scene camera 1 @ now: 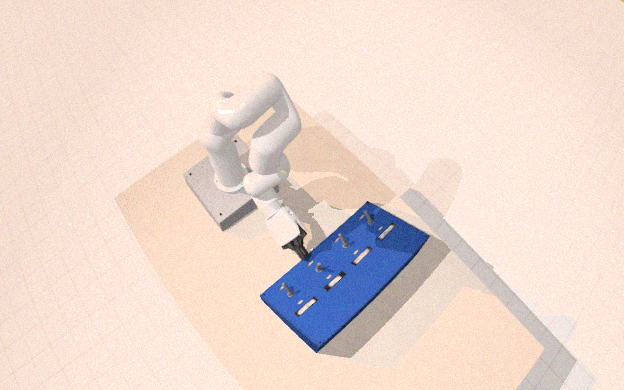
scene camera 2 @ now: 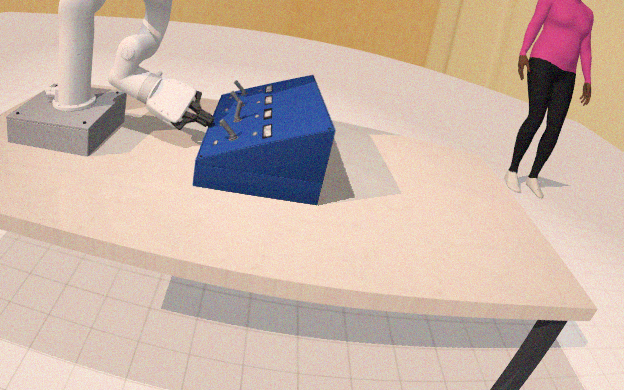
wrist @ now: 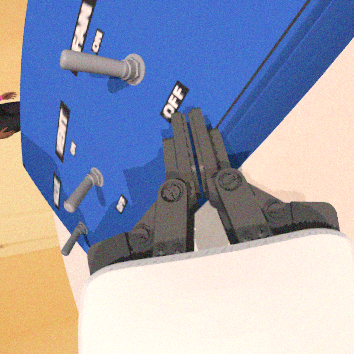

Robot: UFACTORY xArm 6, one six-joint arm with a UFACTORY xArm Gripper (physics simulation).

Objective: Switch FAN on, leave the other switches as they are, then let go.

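Frame: origin at the arm's base, x ahead, y left, z up, level; millimetres.
Where they show: gripper, fingertip midpoint: (scene camera 1: 305, 258) (scene camera 2: 212, 122) (wrist: 188, 127); arm's base, link origin: (scene camera 1: 231, 177) (scene camera 2: 74, 102).
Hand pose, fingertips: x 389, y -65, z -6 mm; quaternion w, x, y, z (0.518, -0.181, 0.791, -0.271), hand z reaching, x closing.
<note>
Each offset is from my fingertips to the centre of the thing. "spot": to the spot under its first point. Level surfaces: height alone.
The blue switch panel @(dx +136, dy +41, dz -13 mm) (scene camera 1: 350, 292) (scene camera 2: 300, 115) (wrist: 210, 30) carries several grey toggle switches. The FAN lever @(dx +56, dy -9, dz +41 mm) (scene camera 1: 319, 268) (scene camera 2: 238, 111) (wrist: 92, 62) leans toward its ON label @(spot: dx +100, dy -15, dz +32 mm) (wrist: 97, 41), unlike its neighbours. The VENT lever @(dx +58, dy +112, dz +35 mm) (scene camera 1: 342, 240) (scene camera 2: 235, 97) (wrist: 82, 191) leans to its OFF side, as do the other levers. My gripper (scene camera 1: 306, 258) (scene camera 2: 212, 123) (wrist: 188, 127) is shut and empty. Its fingertips are at the panel's near, low edge, beside FAN's OFF label @(spot: dx +22, dy -5, dz -1 mm) (wrist: 174, 101) and apart from the FAN lever. Whether they touch the panel face is unclear.
The panel stands on a pale table @(dz -74 mm) (scene camera 1: 200, 270) (scene camera 2: 250, 240). The grey robot base (scene camera 1: 205, 192) (scene camera 2: 50, 125) is behind the gripper. A person in a pink top (scene camera 2: 562, 37) stands beyond the table. Another switch lever @(dx +28, dy -126, dz +35 mm) (scene camera 1: 287, 289) (scene camera 2: 228, 129) stands on FAN's other side.
</note>
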